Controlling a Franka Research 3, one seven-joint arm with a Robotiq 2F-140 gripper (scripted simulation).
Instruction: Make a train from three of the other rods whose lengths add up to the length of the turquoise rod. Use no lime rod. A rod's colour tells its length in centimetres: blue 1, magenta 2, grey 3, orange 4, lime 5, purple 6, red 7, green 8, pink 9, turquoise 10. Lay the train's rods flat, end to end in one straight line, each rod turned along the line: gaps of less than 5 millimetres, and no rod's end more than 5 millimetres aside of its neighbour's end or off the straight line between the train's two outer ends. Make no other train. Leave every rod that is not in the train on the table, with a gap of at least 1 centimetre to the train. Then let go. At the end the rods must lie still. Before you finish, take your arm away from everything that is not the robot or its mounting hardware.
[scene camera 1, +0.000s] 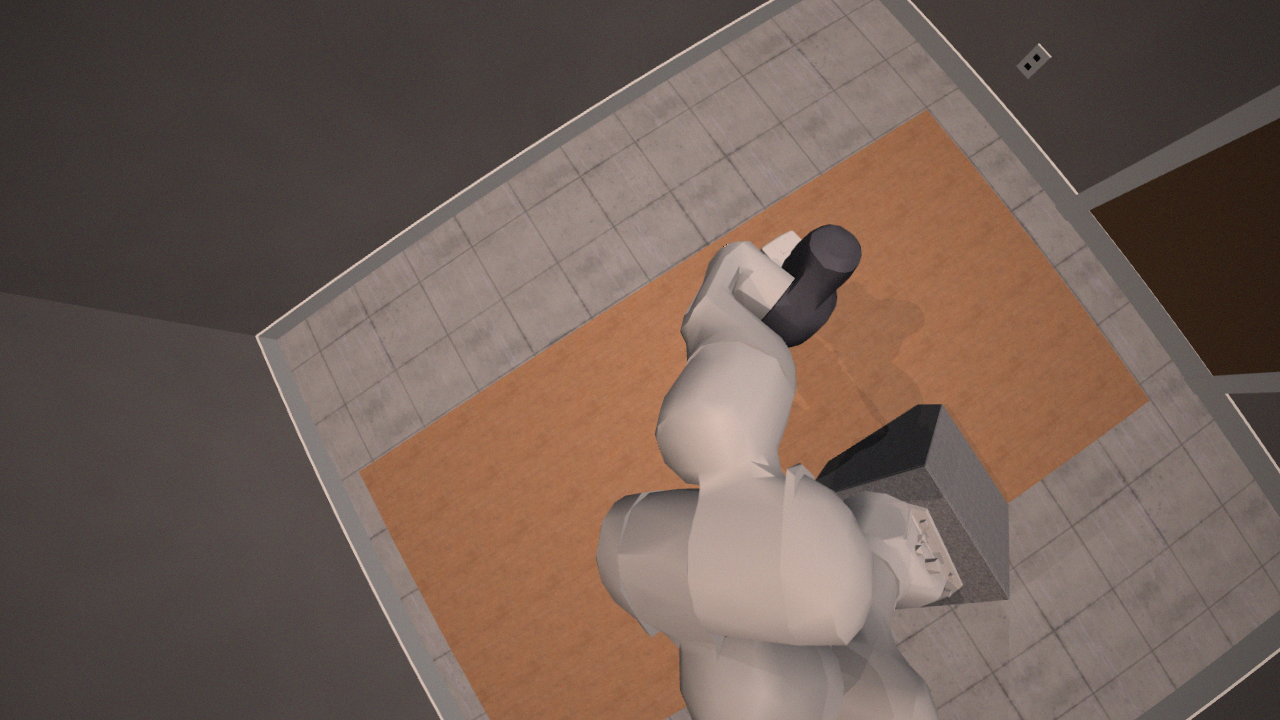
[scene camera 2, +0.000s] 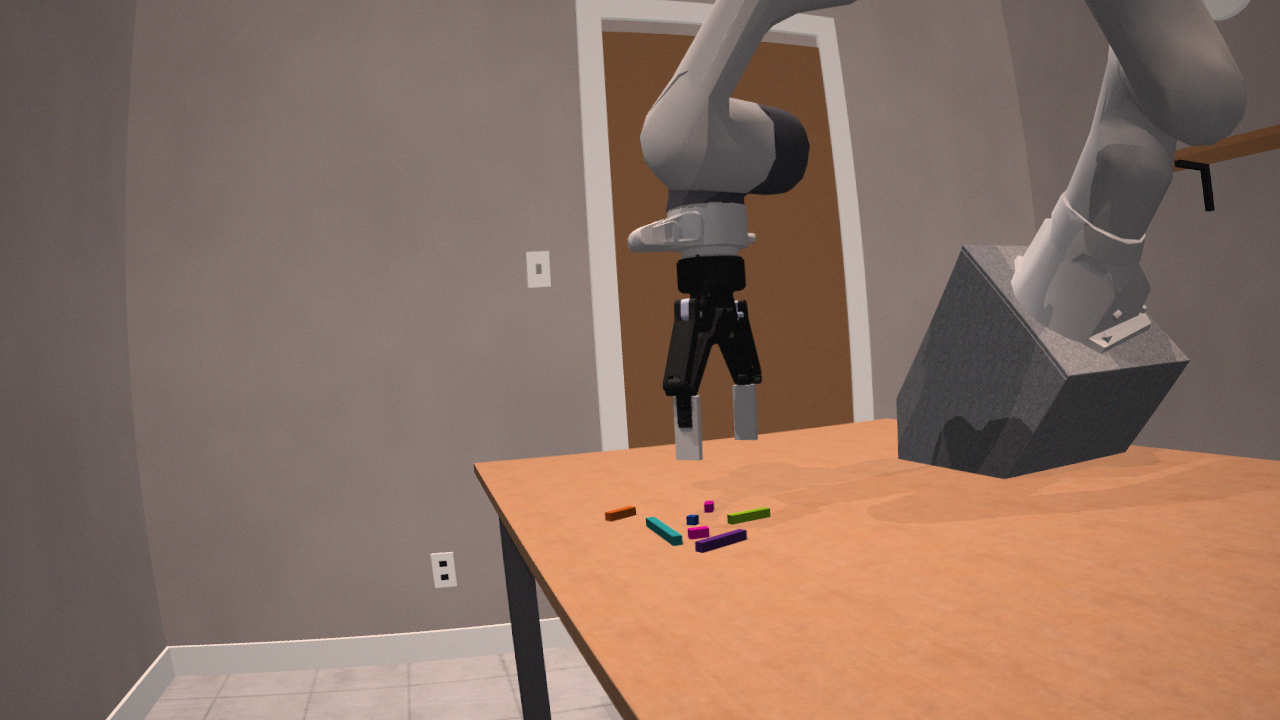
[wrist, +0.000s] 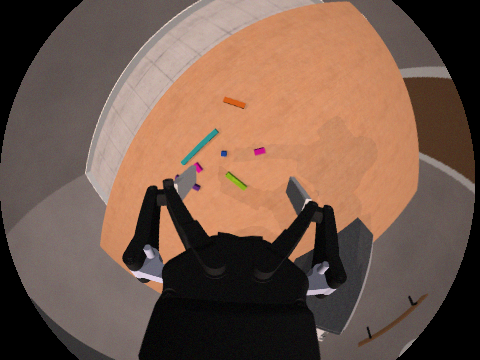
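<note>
You can see the gripper (scene camera 2: 720, 449), (wrist: 242, 179) here.
</note>
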